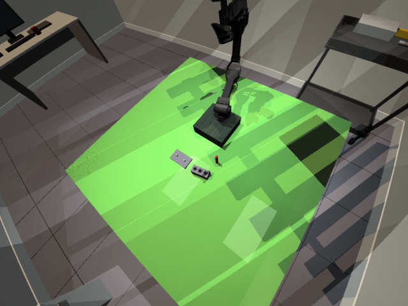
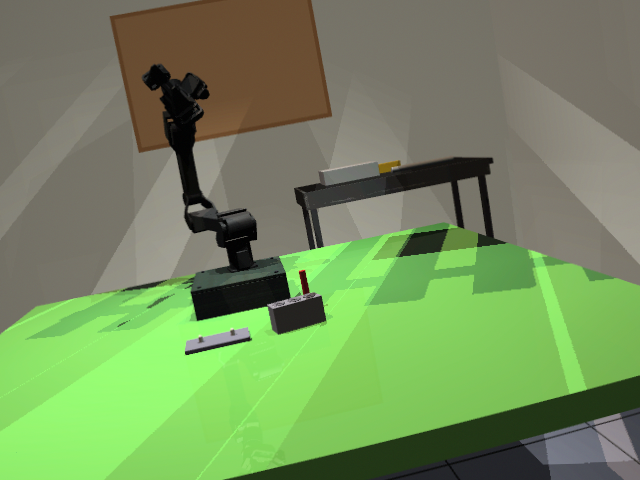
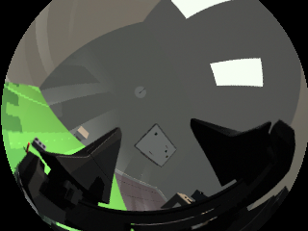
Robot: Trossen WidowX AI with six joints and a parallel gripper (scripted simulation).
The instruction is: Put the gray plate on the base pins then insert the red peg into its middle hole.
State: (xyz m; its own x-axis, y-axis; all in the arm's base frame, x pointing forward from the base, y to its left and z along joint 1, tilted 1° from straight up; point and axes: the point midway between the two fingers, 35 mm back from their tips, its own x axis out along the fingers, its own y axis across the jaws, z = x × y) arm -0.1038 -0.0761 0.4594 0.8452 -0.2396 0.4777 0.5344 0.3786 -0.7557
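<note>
My gripper tip is 420 mm short of the gray plate, 110 mm to the right of it and 510 mm above it. The rest, counted from my gripper tip: red peg 320 mm ahead, 160 mm to the left, 510 mm below.
</note>
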